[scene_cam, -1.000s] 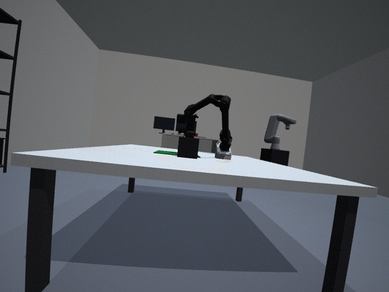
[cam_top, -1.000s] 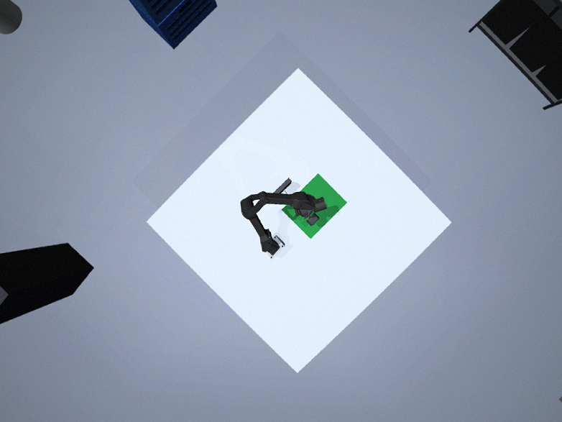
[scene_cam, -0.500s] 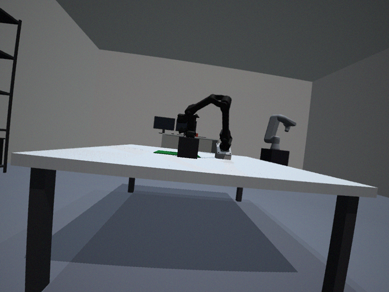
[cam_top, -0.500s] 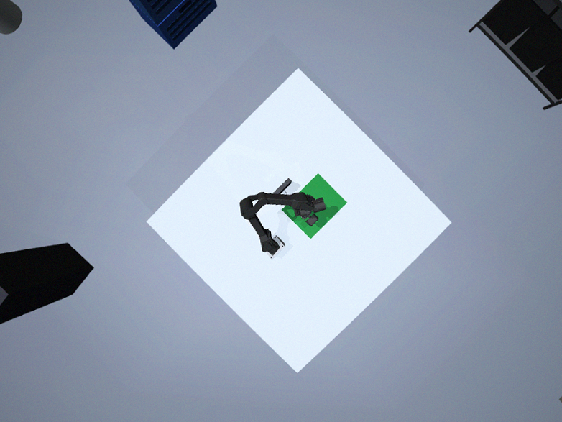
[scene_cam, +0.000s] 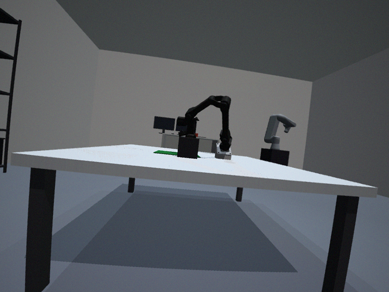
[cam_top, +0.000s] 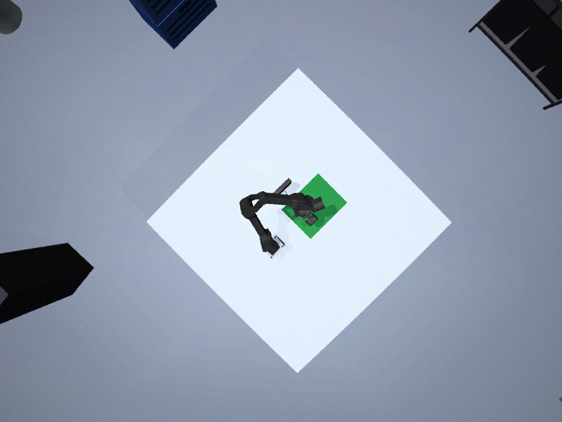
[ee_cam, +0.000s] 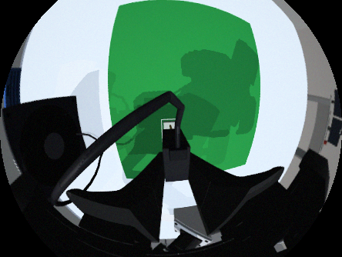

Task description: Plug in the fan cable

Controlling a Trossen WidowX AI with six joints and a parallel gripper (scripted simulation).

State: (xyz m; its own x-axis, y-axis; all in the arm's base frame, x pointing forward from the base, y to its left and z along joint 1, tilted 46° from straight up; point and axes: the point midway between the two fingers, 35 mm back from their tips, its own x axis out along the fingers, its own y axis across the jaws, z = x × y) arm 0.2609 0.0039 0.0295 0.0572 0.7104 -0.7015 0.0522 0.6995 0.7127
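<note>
My gripper tip is 10 mm below the black plug and 10 mm short of it. Also, from my gripper tip: fan 160 mm to the left, 30 mm ahead, 20 mm above; then green board 70 mm ahead, 60 mm below, 50 mm to the right; then white four-pin header 40 mm below, 10 mm ahead.
</note>
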